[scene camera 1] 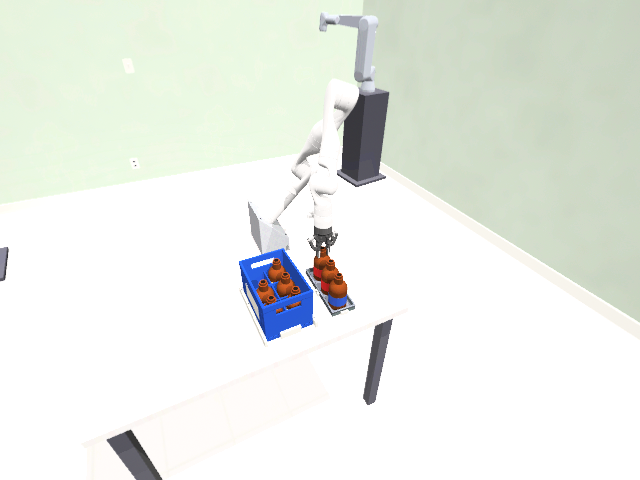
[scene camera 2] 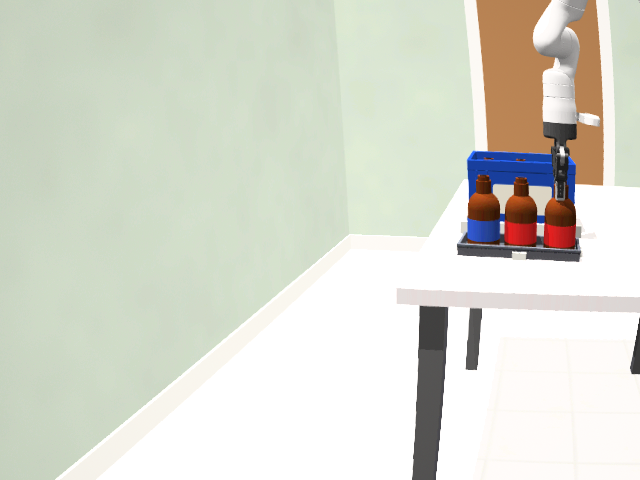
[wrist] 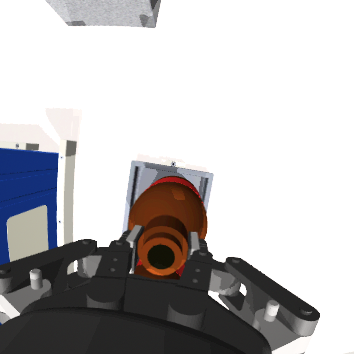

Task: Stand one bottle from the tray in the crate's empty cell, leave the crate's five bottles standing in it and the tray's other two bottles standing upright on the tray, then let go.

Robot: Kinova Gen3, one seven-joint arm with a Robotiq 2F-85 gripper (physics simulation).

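Seen in the pictures: gripper, fingertip midpoint: [scene camera 1: 322, 255] [scene camera 2: 559, 198] [wrist: 164, 239]; arm's base at its link origin: [scene camera 1: 265, 217].
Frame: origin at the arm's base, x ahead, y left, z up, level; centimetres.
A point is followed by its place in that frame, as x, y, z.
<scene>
A red-labelled brown bottle [scene camera 1: 321, 262] @(36.5, 7.5, -5.0) [scene camera 2: 560, 214] @(34.7, 13.2, -6.3) [wrist: 167, 200] @(31.4, 9.7, -4.3) stands upright at the arm-side end of the tray [scene camera 1: 350, 305] @(56.4, 8.2, -13.2) [scene camera 2: 491, 252] @(49.6, 11.4, -14.8) [wrist: 210, 186] @(31.5, 14.4, -13.4). My gripper [scene camera 1: 324, 252] @(34.4, 9.5, -3.7) [scene camera 2: 560, 195] @(34.4, 9.5, -3.7) [wrist: 164, 239] @(34.4, 9.5, -3.7) points down and is shut on its neck, one finger on each side. Another red-labelled bottle [scene camera 1: 329, 277] @(45.5, 5.4, -5.5) [scene camera 2: 520, 207] @(43.4, 11.0, -5.5) stands in the tray's middle, and a blue-labelled bottle [scene camera 1: 338, 288] @(53.3, 4.1, -4.4) [scene camera 2: 483, 206] @(51.4, 9.2, -5.8) at the other end. The blue crate [scene camera 1: 289, 321] @(53.5, -17.3, -9.5) [scene camera 2: 480, 178] [wrist: 30, 185] @(30.8, -5.5, -7.8) holds five upright bottles; its empty cell is at the far left in scene camera 1.
The crate stands close beside the tray, its rim above the tray bottles' shoulders. A pale base strip [wrist: 67, 200] @(33.7, -4.6, -14.2) runs along the crate's foot. A grey block [scene camera 1: 268, 235] @(8.1, -2.7, -4.4) [wrist: 110, 10] @(8.8, 1.8, -12.2) stands behind the crate. The table's edge [scene camera 2: 516, 299] @(45.8, 31.7, -17.1) lies beyond the tray.
</scene>
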